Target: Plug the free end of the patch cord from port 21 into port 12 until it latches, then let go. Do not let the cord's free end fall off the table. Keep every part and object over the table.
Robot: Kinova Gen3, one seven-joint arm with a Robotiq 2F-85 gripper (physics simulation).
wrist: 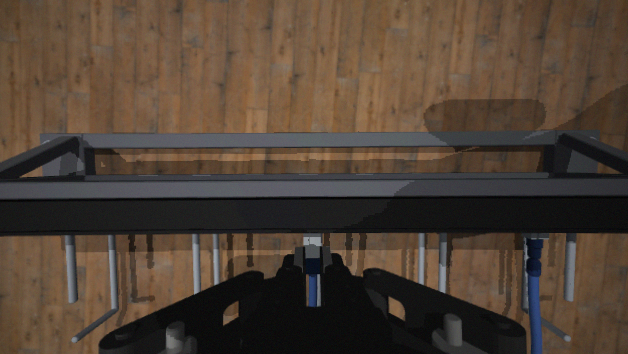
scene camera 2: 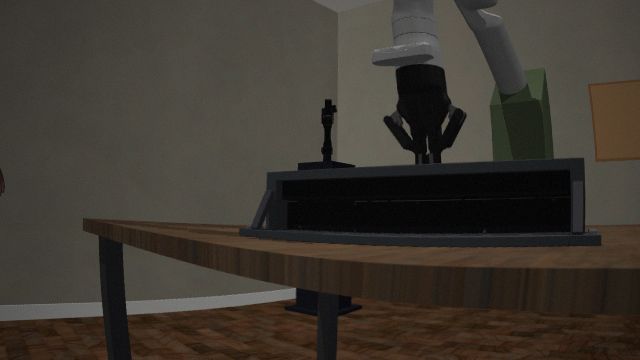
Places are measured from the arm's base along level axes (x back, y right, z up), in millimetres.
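Where they show: gripper, between the fingertips: [wrist: 312,260]; arm's base, origin of its link: [scene camera 2: 512,84].
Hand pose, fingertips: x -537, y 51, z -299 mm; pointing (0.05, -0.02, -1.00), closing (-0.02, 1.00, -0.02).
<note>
Things, the pixels of their top centre, and the offset from my fingertips. "spot": a spot on its surface instead. Level surfaces: height alone.
- cord's plug, a spot on its surface: [wrist: 312,265] spot: dx +2, dy +0, dz +4 mm
- patch panel, centre of its top: [wrist: 320,214] [scene camera 2: 416,168] dx -35, dy +5, dz +15 mm
- blue cord, a spot on its surface: [wrist: 535,310] spot: dx +35, dy +154, dz -3 mm
- wooden table, height of its surface: dz -83 mm
My gripper [scene camera 2: 428,157] [wrist: 312,260] is shut on the cord's plug [wrist: 312,265], a dark blue boot with a clear front end, right at the face of the patch panel [wrist: 280,215]. The clear front points at the panel; how deep it sits in a port is hidden under the panel's edge. The blue cord [wrist: 535,310] shows behind the plug between the fingers, and its other end is plugged into the panel at the far right of the wrist view. Port numbers do not show. In the scene view the rack frame [scene camera 2: 425,169] hides the plug and the fingertips.
The rack frame stands on the wooden table [scene camera 2: 200,239]. Several grey rods [wrist: 196,262] stick out from the panel's cord side, left and right of my gripper, some with bent ends. A green block [scene camera 2: 522,130] and a black stand [scene camera 2: 327,135] show beyond the rack.
</note>
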